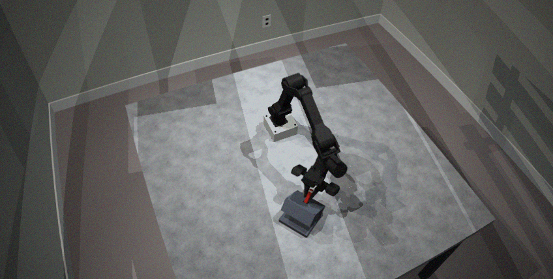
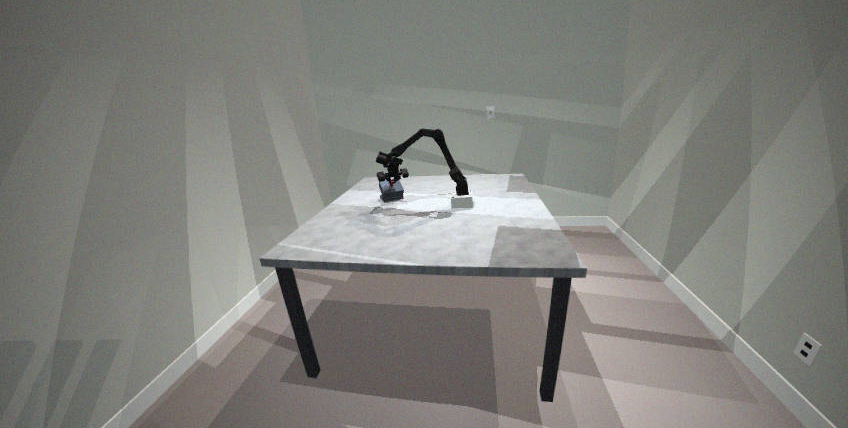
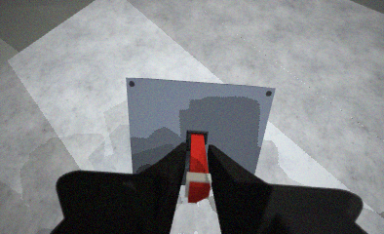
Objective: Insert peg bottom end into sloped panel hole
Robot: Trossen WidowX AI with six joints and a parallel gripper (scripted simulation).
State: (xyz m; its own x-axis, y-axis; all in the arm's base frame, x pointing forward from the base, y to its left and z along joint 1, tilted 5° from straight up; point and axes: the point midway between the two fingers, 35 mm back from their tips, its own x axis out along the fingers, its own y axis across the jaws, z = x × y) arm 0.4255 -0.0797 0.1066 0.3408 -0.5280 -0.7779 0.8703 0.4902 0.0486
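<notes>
The red peg is 1 cm to the left of my gripper tip, 1 cm behind it and 1 cm above it. Round my gripper tip: sloped grey panel 4 cm below, 2 cm to the right, 1 cm ahead; flat dark foot 10 cm below, 3 cm to the right, 2 cm ahead.
</notes>
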